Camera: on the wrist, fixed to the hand. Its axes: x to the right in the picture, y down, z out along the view.
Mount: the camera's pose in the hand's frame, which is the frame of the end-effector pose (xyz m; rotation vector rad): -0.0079 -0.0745 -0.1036 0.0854 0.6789 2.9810
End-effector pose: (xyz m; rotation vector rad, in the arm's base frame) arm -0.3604 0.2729 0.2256 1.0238 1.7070 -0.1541
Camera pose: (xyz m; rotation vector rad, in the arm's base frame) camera -0.4863 0.2804 0.2462 -2.2274 0.8094 -1.7899
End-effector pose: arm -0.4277 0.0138 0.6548 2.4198 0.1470 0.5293
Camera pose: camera -0.4752 0.1299 0.6793 -0.1580 2.2624 -1.4568
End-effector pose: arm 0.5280 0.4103 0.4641 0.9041 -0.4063 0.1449
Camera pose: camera 0.5716 0.4464 0.3495 0.5108 0.7340 -3.0114
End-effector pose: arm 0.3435 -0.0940 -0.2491 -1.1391 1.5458 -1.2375
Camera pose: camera 0.2572 -0.0703 -0.1578 1.7968 1.3978 0.6827
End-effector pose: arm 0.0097 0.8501 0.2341 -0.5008 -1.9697 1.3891
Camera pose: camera 0.0934 0.8881 0.3230 2.2247 -0.6383 -0.8501
